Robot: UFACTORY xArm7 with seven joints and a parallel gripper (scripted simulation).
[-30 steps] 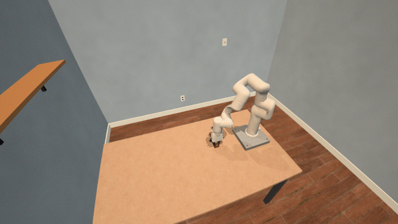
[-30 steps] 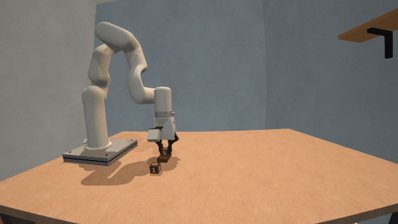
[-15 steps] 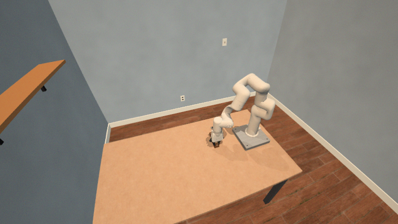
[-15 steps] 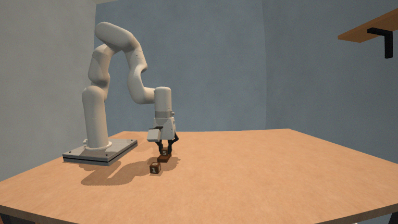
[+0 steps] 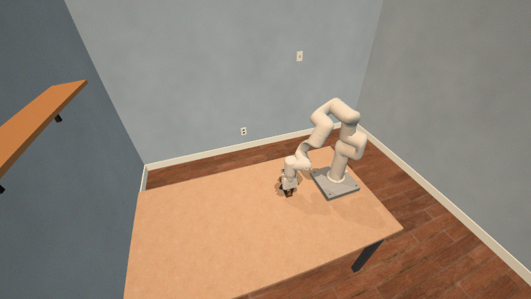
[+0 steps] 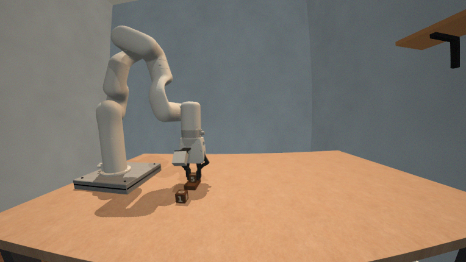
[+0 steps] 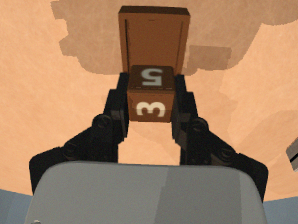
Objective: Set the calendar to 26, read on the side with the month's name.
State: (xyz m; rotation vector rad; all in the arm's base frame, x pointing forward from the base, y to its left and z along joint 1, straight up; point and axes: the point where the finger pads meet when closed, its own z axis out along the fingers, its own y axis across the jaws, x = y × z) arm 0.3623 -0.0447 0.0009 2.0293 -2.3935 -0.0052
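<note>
Now: hand 3 cm above the brown tray and 2 cm to the left of it. Round my hand: brown cube 13 cm to the right, 2 cm below, 2 cm behind.
</note>
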